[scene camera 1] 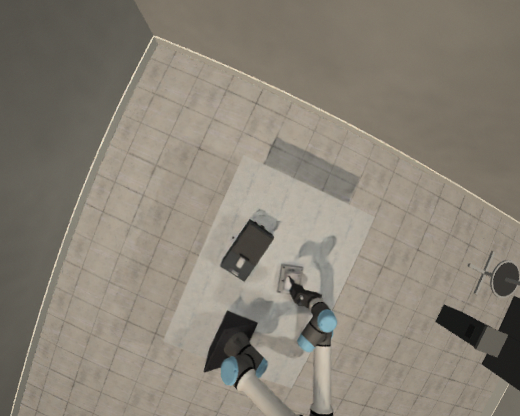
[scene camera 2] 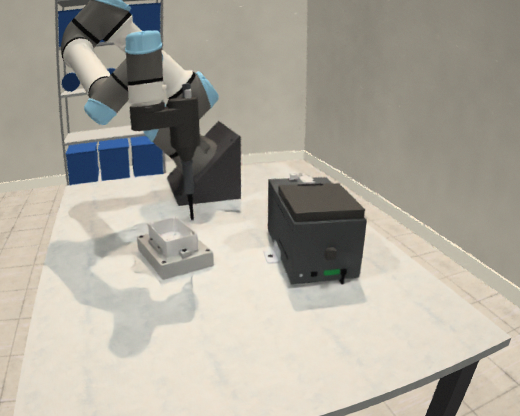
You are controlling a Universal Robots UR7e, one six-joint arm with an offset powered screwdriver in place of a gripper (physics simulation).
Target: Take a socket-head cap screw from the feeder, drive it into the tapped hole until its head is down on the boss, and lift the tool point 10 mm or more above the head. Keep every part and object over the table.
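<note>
My screwdriver (scene camera 1: 288, 278) (scene camera 2: 192, 218) points straight down. Its thin dark bit hangs in the air above the table, near the back right side of the grey fixture (scene camera 1: 281, 281) (scene camera 2: 175, 269) in the scene camera 2 view. The fixture is a square base with a thin-walled open box on top. A small boss (scene camera 2: 185, 253) with a dark spot on it shows at the front of the box; whether that spot is a hole or a screw head cannot be told. The dark screw feeder (scene camera 1: 248, 245) (scene camera 2: 325, 240) stands apart from the fixture. No screw can be made out at the bit's tip.
A dark wedge-shaped pedestal (scene camera 1: 217, 345) (scene camera 2: 225, 170) carries the arm at the back of the table (scene camera 1: 225, 320) (scene camera 2: 250, 345). A small white plate (scene camera 2: 270, 257) lies beside the feeder. A shelf rack (scene camera 2: 60, 100) with blue bins stands behind the table.
</note>
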